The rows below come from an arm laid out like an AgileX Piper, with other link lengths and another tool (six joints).
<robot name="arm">
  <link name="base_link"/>
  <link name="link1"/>
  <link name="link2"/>
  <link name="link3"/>
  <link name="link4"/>
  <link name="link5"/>
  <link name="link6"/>
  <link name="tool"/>
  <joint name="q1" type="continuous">
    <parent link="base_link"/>
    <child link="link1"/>
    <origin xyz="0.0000 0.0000 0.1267"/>
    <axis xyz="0 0 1"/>
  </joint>
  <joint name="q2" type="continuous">
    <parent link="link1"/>
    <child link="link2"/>
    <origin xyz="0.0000 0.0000 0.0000"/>
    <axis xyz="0 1 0"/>
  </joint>
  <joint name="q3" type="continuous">
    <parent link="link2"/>
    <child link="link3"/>
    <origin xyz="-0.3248 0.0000 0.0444"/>
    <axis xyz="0 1 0"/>
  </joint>
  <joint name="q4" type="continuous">
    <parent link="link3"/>
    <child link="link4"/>
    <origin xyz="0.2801 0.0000 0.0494"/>
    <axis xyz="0.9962 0 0.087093"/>
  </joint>
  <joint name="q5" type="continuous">
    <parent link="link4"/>
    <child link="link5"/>
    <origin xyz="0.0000 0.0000 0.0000"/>
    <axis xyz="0 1 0"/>
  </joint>
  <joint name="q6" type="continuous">
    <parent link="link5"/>
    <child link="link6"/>
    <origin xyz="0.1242 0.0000 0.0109"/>
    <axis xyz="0.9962 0 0.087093"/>
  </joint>
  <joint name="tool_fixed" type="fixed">
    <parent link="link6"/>
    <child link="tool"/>
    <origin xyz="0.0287 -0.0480 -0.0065" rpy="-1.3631 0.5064 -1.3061"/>
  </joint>
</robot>
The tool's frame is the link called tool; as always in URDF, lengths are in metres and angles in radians. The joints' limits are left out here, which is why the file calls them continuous.
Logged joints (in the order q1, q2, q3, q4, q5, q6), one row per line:
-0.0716, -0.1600, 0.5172, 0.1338, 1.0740, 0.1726
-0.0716, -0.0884, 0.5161, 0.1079, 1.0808, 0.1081
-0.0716, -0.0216, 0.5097, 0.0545, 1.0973, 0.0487
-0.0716, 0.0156, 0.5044, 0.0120, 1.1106, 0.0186
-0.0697, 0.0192, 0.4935, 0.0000, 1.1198, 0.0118
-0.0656, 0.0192, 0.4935, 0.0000, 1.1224, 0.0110
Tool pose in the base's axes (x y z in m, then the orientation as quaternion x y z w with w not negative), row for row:
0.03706, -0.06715, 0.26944, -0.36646, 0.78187, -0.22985, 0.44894
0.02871, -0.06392, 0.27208, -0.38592, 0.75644, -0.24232, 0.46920
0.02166, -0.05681, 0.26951, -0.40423, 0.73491, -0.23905, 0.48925
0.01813, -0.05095, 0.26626, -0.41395, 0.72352, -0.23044, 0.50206
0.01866, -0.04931, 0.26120, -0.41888, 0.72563, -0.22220, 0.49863
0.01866, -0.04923, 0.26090, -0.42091, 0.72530, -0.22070, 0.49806
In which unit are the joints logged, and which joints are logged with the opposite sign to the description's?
The joints are logged in radians. Opposite sign: q2, q3, q4.
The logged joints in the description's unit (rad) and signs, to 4 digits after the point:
-0.0716, 0.1600, -0.5172, -0.1338, 1.0740, 0.1726
-0.0716, 0.0884, -0.5161, -0.1079, 1.0808, 0.1081
-0.0716, 0.0216, -0.5097, -0.0545, 1.0973, 0.0487
-0.0716, -0.0156, -0.5044, -0.0120, 1.1106, 0.0186
-0.0697, -0.0192, -0.4935, 0.0000, 1.1198, 0.0118
-0.0656, -0.0192, -0.4935, 0.0000, 1.1224, 0.0110

